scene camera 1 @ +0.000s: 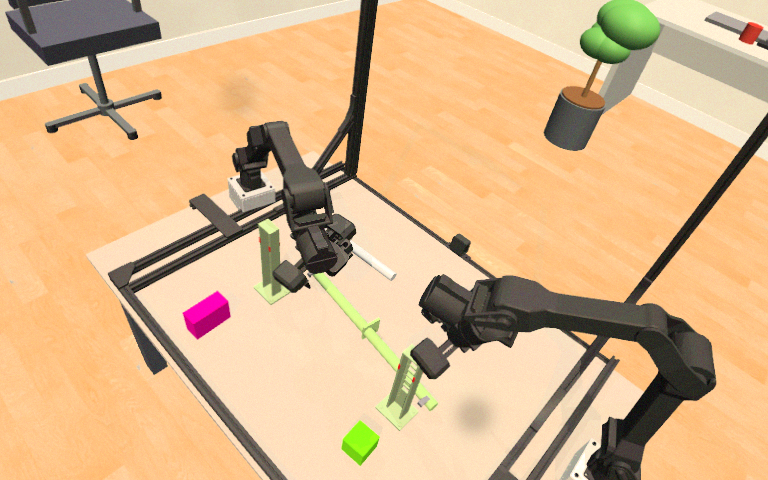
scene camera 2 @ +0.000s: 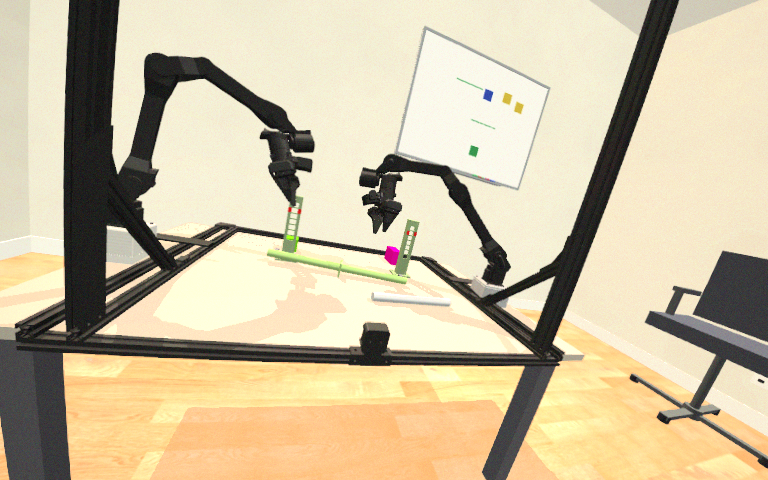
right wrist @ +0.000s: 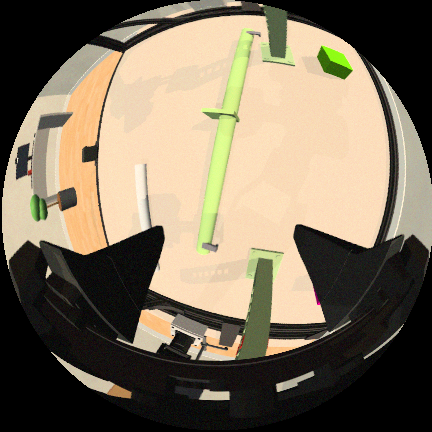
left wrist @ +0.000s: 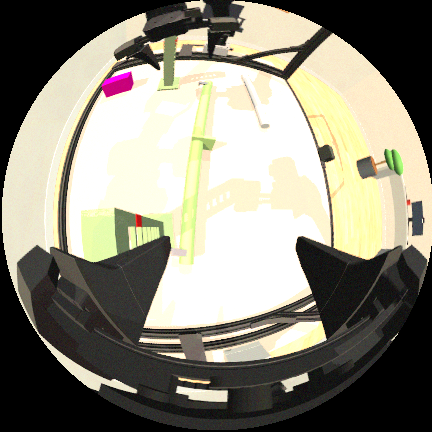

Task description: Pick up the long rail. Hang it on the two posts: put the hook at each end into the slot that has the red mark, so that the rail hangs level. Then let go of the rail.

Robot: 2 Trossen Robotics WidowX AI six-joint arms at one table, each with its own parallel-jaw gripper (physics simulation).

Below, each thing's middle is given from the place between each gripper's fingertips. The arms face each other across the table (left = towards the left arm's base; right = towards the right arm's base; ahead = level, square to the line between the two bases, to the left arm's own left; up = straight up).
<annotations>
Right now my right hand is 130 mm above the light-green rail (scene camera 1: 368, 330), 110 mm to the right of it and 30 mm past it. Also, from my right hand: white rod (right wrist: 139, 169): 210 mm behind, 140 mm below, 90 mm to the right; then green cube (scene camera 1: 361, 441): 290 mm to the left, 160 mm ahead, 130 mm below; then magenta block (scene camera 1: 200, 319): 210 mm ahead, 150 mm to the right, 120 mm below.
I see my left gripper 1 cm short of the light-green rail, 18 cm to the left of it and 17 cm above it. Also, from my left hand: white rod: 17 cm behind, 38 cm to the right, 19 cm below; then green cube: 20 cm ahead, 17 cm below; then magenta block: 25 cm ahead, 44 cm to the right, 17 cm below.
</annotations>
